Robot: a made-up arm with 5 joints. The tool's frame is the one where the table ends. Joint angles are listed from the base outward.
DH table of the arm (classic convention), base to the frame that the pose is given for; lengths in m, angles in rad. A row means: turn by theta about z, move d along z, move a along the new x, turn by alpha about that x. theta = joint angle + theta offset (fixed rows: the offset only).
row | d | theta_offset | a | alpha
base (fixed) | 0 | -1.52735 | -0.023 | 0
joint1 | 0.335 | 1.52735 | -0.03 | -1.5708
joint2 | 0 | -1.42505 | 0.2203 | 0
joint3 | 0 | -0.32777 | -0.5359 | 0
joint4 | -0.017 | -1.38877 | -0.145 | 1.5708
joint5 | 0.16 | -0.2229 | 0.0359 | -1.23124
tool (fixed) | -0.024 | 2.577 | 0 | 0
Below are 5 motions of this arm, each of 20 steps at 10 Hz.
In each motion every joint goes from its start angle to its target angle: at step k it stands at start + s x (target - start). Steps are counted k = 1, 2, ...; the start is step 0. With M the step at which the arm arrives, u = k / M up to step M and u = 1 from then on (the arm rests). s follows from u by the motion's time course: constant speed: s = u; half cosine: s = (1 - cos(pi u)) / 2; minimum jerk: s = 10 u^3 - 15 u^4 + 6 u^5.
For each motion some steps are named. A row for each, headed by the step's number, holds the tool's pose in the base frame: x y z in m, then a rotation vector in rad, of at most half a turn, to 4 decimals.
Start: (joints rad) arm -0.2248 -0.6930 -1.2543 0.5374 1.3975
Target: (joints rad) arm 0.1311 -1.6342 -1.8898 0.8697 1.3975
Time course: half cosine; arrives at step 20
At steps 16, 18, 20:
16: -0.4661 -0.0149 1.0512 0.5145 -0.6945 -2.1813
18: -0.5365 -0.0355 1.0083 0.6241 -0.7209 -2.1499
20: -0.5596 -0.0432 0.9918 0.6618 -0.7291 -2.1385

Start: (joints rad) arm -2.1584 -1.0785 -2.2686 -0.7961 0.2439
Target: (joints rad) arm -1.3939 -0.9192 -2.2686 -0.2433 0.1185
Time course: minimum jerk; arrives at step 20
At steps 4, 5, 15, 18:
4: 0.2708 0.5488 0.9638 0.1915 1.3790 -0.1938
5: 0.2499 0.5540 0.9725 0.1926 1.3639 -0.1476
15: -0.0899 0.4909 1.1125 0.2980 1.2123 0.6598
18: -0.1211 0.4662 1.1271 0.3202 1.2096 0.7546

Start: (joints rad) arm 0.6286 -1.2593 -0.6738 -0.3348 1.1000
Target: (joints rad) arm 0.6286 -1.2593 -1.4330 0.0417 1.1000
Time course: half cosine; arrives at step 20
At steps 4, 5, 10, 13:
4: 0.2054 0.1682 0.9218 0.2978 -0.7598 -1.7906
5: 0.1926 0.1589 0.9392 0.3198 -0.7609 -1.7950
10: 0.0902 0.0845 1.0439 0.4739 -0.7669 -1.8224
13: 0.0141 0.0292 1.0935 0.5737 -0.7694 -1.8368

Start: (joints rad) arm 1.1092 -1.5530 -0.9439 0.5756 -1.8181
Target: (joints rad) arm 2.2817 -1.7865 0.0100 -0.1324 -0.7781
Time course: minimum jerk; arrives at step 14
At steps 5, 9, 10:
5: 0.0721 0.1670 1.0042 -0.5028 2.5396 0.7574
9: -0.0682 0.3145 0.8166 1.2797 -2.3795 -0.9866
10: -0.1128 0.3235 0.7733 1.3508 -2.1887 -0.9157

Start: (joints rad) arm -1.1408 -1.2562 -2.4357 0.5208 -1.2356
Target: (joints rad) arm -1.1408 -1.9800 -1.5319 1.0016 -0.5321
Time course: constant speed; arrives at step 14
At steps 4, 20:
4: -0.3498 0.6441 0.9814 1.1255 0.8079 0.1799
20: -0.2800 0.4920 0.9359 1.3870 1.0656 0.8003

